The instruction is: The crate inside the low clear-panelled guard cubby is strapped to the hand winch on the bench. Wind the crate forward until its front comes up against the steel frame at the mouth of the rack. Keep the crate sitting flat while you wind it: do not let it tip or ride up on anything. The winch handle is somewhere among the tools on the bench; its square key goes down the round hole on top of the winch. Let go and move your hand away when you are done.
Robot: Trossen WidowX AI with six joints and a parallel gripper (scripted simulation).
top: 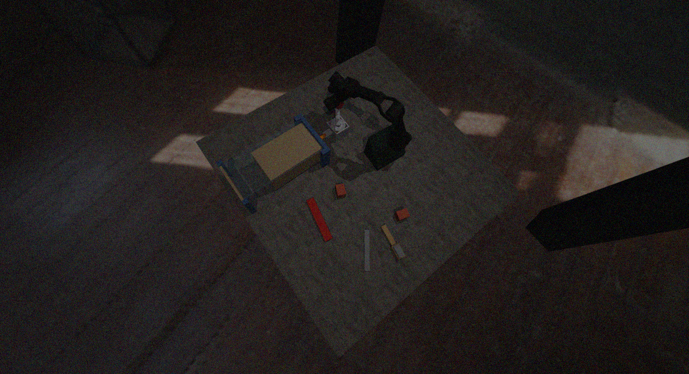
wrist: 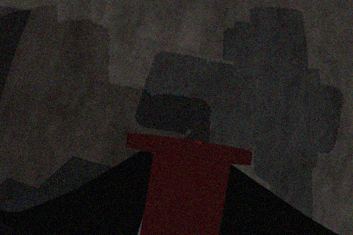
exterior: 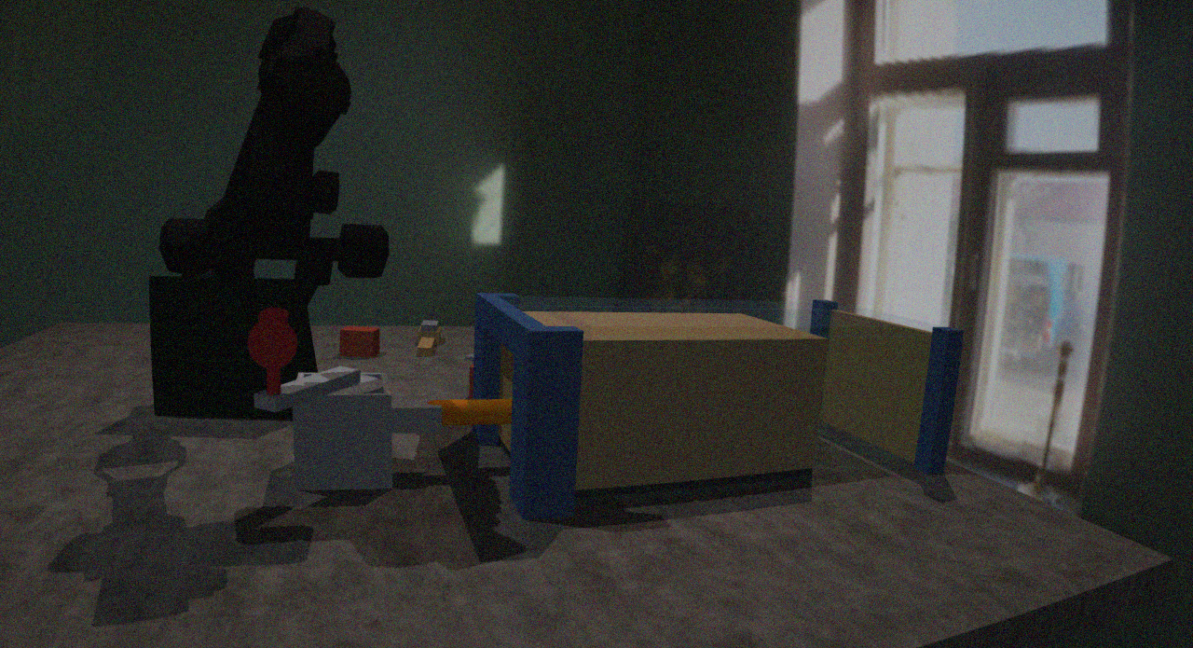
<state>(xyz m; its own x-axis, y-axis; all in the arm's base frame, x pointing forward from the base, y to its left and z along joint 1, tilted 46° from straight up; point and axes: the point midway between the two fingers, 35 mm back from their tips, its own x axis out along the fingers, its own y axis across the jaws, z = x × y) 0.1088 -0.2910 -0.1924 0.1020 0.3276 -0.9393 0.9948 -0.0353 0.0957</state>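
Right now the red knob is 2 cm to the left of my gripper tip and 1 cm below it. From my gripper tip the other things lie so: crank handle: 5 cm to the left, 4 cm below, 2 cm ahead; blue frame: 22 cm ahead, 10 cm to the left, 4 cm below; grey winch: 11 cm below, 9 cm to the left, 4 cm ahead.
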